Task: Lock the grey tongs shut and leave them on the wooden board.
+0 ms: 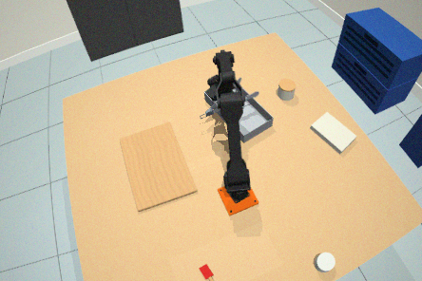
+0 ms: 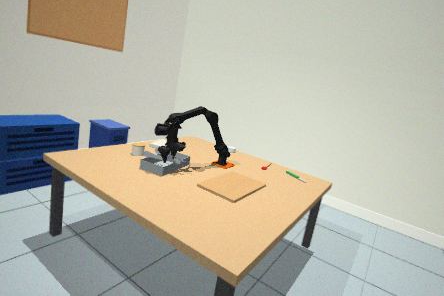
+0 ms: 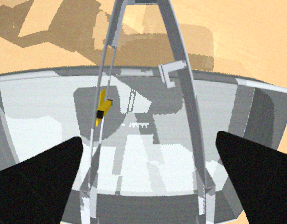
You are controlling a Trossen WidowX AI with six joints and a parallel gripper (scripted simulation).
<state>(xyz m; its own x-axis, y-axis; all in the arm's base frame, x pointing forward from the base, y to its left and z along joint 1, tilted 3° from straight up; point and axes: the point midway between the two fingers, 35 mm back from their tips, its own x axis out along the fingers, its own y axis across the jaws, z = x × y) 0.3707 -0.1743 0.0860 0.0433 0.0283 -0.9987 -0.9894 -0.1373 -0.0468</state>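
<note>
My gripper tip is now 3 cm to the right of the yellow lock piece, 3 cm past it and 2 cm below it. From my gripper tip the other things lie so: grey roasting tin 4 cm to the right, 3 cm behind, 2 cm below; wooden board 39 cm to the left, 9 cm behind, 4 cm below; tan-topped cylinder 30 cm to the right, 6 cm behind, 2 cm below.
</note>
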